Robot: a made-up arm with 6 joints.
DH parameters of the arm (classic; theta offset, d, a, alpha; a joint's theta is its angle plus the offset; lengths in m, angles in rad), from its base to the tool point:
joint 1: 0 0.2 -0.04 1.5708
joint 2: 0 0.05 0.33 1.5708
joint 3: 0 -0.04 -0.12 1.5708
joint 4: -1.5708 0 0.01 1.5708
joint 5: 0 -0.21 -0.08 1.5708
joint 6: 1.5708 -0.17 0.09 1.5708
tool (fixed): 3.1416 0.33 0 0
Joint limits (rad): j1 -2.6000..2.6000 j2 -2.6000..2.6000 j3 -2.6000..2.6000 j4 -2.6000..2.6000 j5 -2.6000..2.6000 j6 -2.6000..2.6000
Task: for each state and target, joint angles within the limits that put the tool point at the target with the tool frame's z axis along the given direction. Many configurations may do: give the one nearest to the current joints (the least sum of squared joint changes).
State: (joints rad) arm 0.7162 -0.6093 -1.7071 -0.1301 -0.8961 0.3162
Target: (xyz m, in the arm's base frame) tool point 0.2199 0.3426 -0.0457 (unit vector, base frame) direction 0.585 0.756 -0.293
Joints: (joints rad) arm 0.7818 -1.2029 -1.0377 0.1724 -0.5067 -0.2832
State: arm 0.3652 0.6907 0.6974 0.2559 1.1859 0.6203
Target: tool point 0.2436 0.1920 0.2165 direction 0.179 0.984 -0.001
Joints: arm 0.1226 0.5398 0.9265 0.1606 1.8814 0.6157
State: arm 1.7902 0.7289 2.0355 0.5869 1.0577 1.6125
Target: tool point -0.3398 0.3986 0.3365 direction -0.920 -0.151 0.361
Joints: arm 1.6642 0.6606 2.0031 0.6819 0.6253 1.9837
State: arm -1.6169 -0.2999 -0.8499 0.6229 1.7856 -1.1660
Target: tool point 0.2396 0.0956 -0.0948 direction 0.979 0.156 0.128
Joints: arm -1.7614 -1.0095 -1.1441 0.4445 1.3937 -0.8514
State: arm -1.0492 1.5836 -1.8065 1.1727 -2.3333 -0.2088
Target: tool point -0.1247 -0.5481 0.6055 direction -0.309 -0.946 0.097
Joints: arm -1.5197 1.2328 -1.6734 1.6427 -2.3179 -1.0565
